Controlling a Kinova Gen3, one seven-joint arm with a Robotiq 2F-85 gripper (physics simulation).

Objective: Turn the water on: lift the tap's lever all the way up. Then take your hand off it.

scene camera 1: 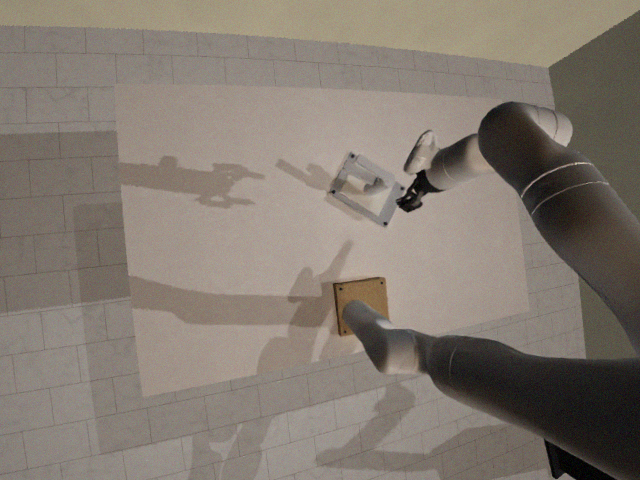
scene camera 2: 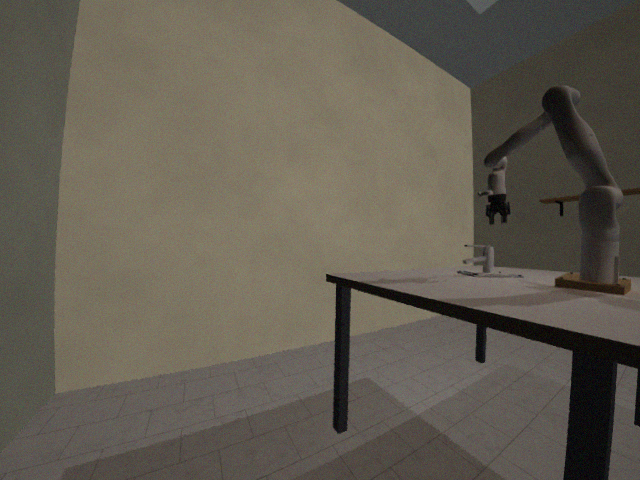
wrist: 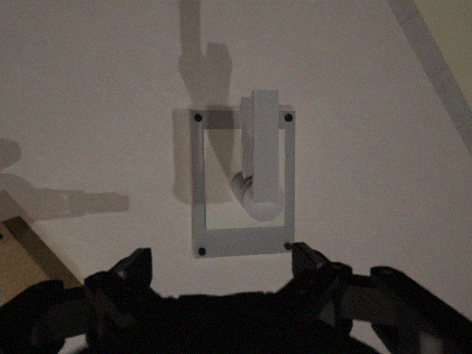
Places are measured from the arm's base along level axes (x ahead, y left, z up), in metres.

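Pixels of known places: gripper, between the fingertips: (scene camera 1: 406, 187) (scene camera 2: 497, 224) (wrist: 222, 260); arm's base, origin of its link: (scene camera 1: 355, 313) (scene camera 2: 597, 280).
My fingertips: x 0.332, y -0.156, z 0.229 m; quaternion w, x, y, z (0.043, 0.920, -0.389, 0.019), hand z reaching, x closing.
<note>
Ahead of a thing's pixels: the offset from my fingertips to its top centre. "*": to the spot under its first point. Level surfaces: height alone.
The grey tap {* dx +0.038, dy -0.007, dz -0.158 m} (scene camera 1: 376, 187) (scene camera 2: 488, 260) stands upright inside a flat grey frame with dark screws {* dx -0.034, dy -0.093, dz -0.253 m} (scene camera 1: 391, 207) (wrist: 245, 241) on the table. Its lever {dx +0.088, dy +0.011, dz -0.105 m} (scene camera 2: 473, 245) (wrist: 265, 142) is a long flat bar at the top, roughly level in scene camera 2. The spout {dx +0.097, dy +0.020, dz -0.162 m} (scene camera 2: 471, 260) (wrist: 246, 135) points the same way below it, partly hidden by the lever in the wrist view. My gripper (scene camera 1: 402, 204) (scene camera 2: 497, 222) (wrist: 222, 260) is open and empty. It points down and hangs well above the tap, touching nothing. In the wrist view the tap is ahead of the fingertips, right of centre.
The pale table top {dz -0.261 m} (scene camera 1: 217, 118) (scene camera 2: 392, 281) has dark edges. The arm's base sits on a wooden block (scene camera 1: 369, 289) (scene camera 2: 581, 283) (wrist: 22, 260), left of the fingers in the wrist view. A wooden shelf (scene camera 2: 560, 198) is on the wall behind the arm. Arm shadows cross the table.
</note>
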